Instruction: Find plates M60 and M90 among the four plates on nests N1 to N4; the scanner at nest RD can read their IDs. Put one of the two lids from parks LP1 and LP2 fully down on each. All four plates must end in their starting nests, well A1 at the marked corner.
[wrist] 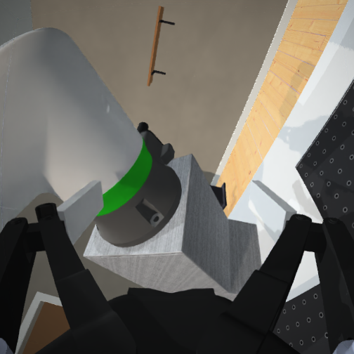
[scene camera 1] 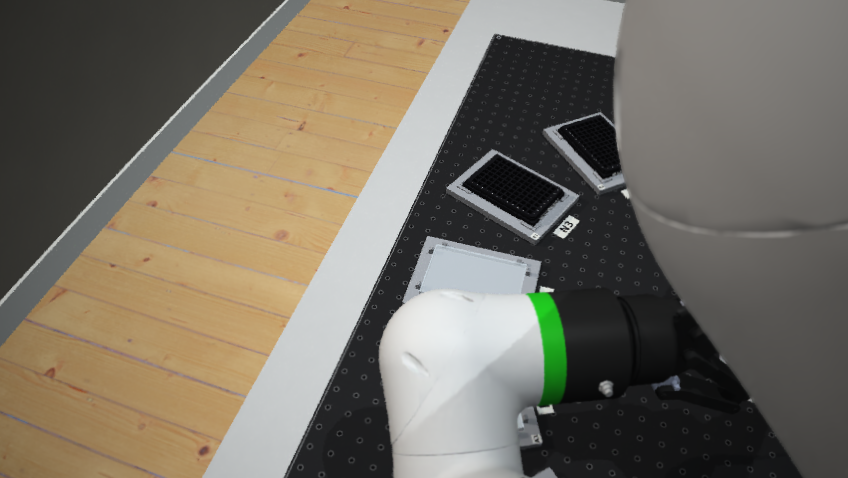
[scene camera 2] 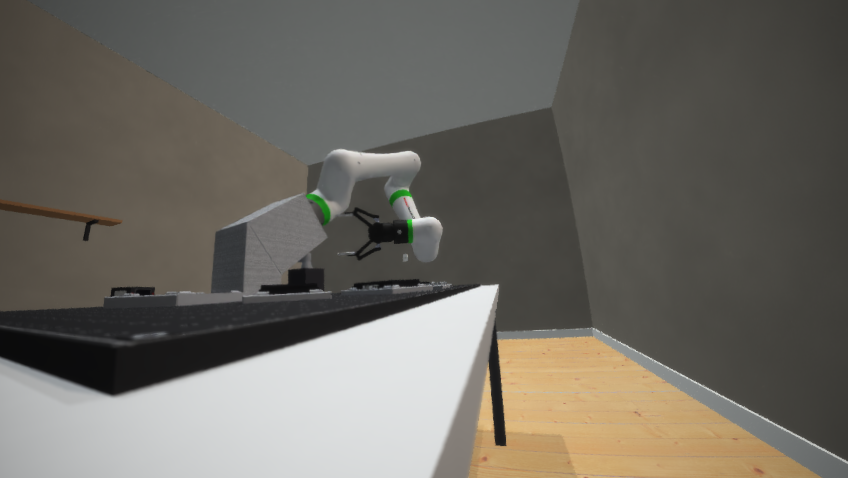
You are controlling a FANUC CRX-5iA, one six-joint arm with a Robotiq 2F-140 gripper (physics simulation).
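Pixels of known places: gripper, fingertip midpoint: (scene camera 2: pixel 337 234); arm's base, origin of the base link: (scene camera 2: pixel 299 220).
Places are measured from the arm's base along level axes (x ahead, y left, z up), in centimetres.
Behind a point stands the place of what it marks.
In scene view 1 a black plate (scene camera 1: pixel 513 188) {x 42.7, y -12.5, z -24.3 cm} sits on the grey nest (scene camera 1: pixel 462 195) {x 49.4, y -8.9, z -25.3 cm} beside the label N3. A second black plate (scene camera 1: pixel 590 145) {x 34.4, y -26.8, z -23.9 cm} lies on another nest (scene camera 1: pixel 561 148) {x 38.7, y -25.9, z -25.4 cm}, partly behind the grey column; its label is cut off. A grey holder (scene camera 1: pixel 417 274) {x 49.5, y 7.5, z -25.5 cm} with a pale, flat rectangular middle is partly behind the wrist; I cannot tell whether a lid lies in it. No plate ID is readable. My gripper (scene camera 2: pixel 346 234) {x 6.4, y 12.0, z -4.3 cm} (wrist: pixel 175 193) is open and empty, sideways, high above the table, facing the arm's base. The scanner, other plates and lids cannot be made out.
The arm's grey pedestal (scene camera 2: pixel 230 255) {x 0.4, y -22.5, z -14.7 cm} (wrist: pixel 207 230) stands past the fingers. A black box (scene camera 2: pixel 305 278) {x 38.9, y -30.9, z -24.0 cm} stands near it. Low nests and plates line the black perforated board (scene camera 1: pixel 534 77) {x 48.9, y -45.1, z -26.4 cm} (scene camera 2: pixel 178 326) {x 56.9, y -53.9, z -26.5 cm}. A wall shelf (scene camera 2: pixel 59 212) (wrist: pixel 155 47) hangs beyond.
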